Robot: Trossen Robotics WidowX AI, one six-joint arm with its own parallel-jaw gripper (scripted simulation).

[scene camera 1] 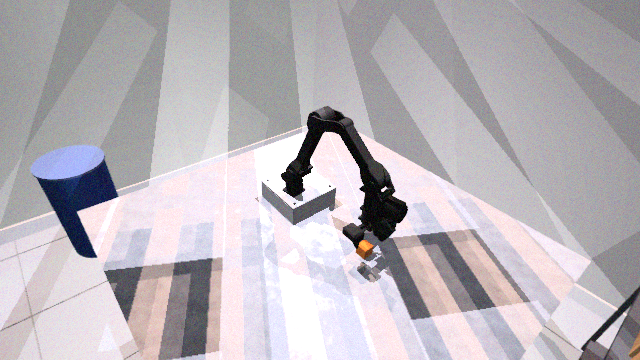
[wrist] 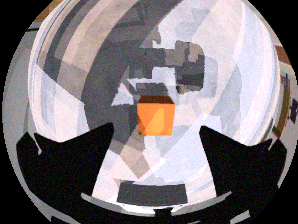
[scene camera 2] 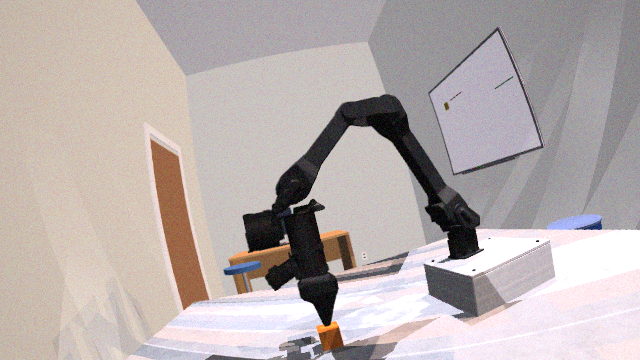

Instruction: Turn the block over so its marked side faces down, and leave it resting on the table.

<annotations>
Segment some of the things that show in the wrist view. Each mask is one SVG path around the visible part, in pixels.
My gripper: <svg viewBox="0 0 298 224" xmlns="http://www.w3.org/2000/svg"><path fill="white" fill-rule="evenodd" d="M51 217L52 224L68 224L68 222L61 221L60 218L55 216ZM16 144L17 163L29 190L45 204L67 214L80 224L230 224L230 220L249 210L250 217L235 224L250 224L277 193L277 184L285 169L283 167L287 156L287 149L279 139L275 140L273 145L273 139L250 147L222 135L216 129L201 125L198 133L208 159L206 161L212 171L216 196L220 197L230 190L231 193L225 200L205 209L177 216L145 217L130 216L101 208L100 205L92 204L81 197L81 193L92 196L102 161L110 147L109 144L112 143L113 123L101 125L73 139L65 140L64 143L33 133L36 144L32 136L25 132Z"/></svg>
An orange block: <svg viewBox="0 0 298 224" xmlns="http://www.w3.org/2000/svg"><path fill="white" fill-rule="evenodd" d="M141 96L141 99L138 100L138 135L172 135L174 105L176 105L169 96Z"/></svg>
</annotations>
